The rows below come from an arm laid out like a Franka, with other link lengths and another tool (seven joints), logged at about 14 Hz.
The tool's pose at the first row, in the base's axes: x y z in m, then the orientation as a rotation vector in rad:
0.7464 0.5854 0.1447 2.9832 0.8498 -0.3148
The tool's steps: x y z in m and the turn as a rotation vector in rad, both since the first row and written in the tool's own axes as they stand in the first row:
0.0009 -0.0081 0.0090 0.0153 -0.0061 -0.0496
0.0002 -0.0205 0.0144 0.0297 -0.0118 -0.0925
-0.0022 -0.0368 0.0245 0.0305 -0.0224 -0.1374
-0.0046 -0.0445 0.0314 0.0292 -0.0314 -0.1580
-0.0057 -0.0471 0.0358 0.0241 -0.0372 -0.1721
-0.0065 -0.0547 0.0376 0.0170 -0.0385 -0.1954
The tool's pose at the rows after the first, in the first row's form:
0.7412 0.5921 0.1360 2.9773 0.9262 -0.3331
0.7331 0.6018 0.1312 -2.9511 -0.9859 0.3478
0.7207 0.6137 0.1223 -2.9241 -1.0507 0.3641
0.7134 0.6184 0.1163 -2.9129 -1.0813 0.3773
0.7103 0.6197 0.1123 -2.9088 -1.1043 0.3845
0.7053 0.6257 0.1109 -2.8998 -1.1411 0.3841

